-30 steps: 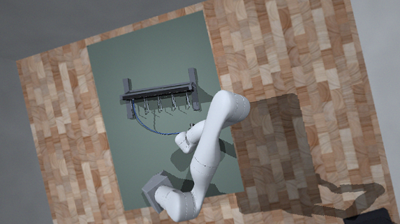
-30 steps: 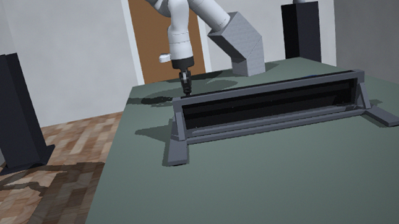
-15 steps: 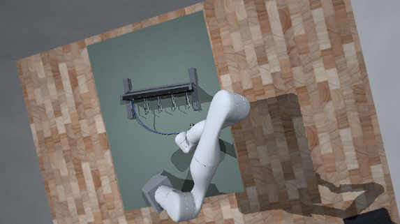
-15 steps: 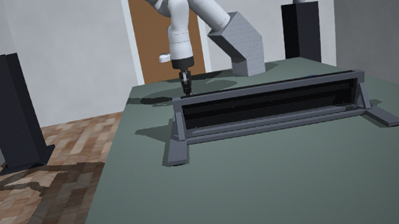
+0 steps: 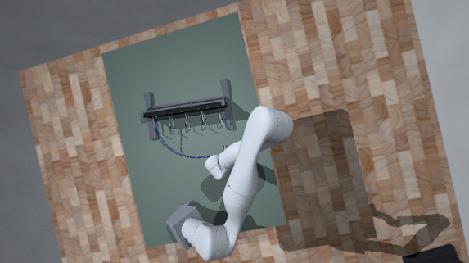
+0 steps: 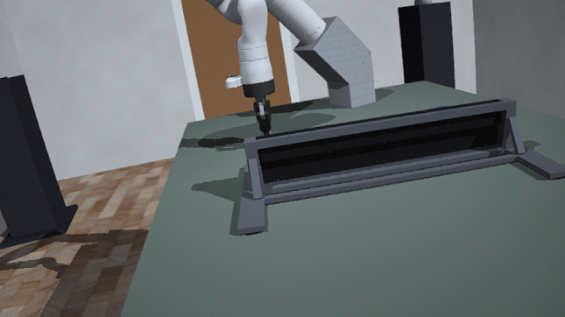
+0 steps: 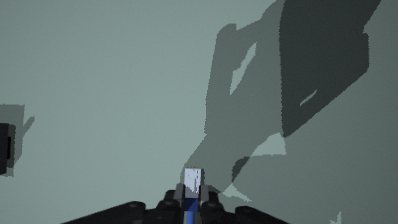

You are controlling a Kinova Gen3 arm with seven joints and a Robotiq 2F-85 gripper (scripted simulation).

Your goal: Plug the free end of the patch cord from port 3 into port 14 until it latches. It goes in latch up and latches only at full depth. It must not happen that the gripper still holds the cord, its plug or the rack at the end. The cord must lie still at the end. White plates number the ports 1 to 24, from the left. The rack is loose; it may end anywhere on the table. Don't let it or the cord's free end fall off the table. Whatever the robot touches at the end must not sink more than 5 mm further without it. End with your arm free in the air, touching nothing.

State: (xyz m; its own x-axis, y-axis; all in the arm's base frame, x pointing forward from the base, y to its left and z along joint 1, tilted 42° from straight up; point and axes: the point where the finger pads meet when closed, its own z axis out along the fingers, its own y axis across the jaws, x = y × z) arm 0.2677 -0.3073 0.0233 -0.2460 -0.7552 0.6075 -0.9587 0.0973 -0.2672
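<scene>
Right now my hand is 1 cm to the left of the plug and 1 cm above it.
</scene>
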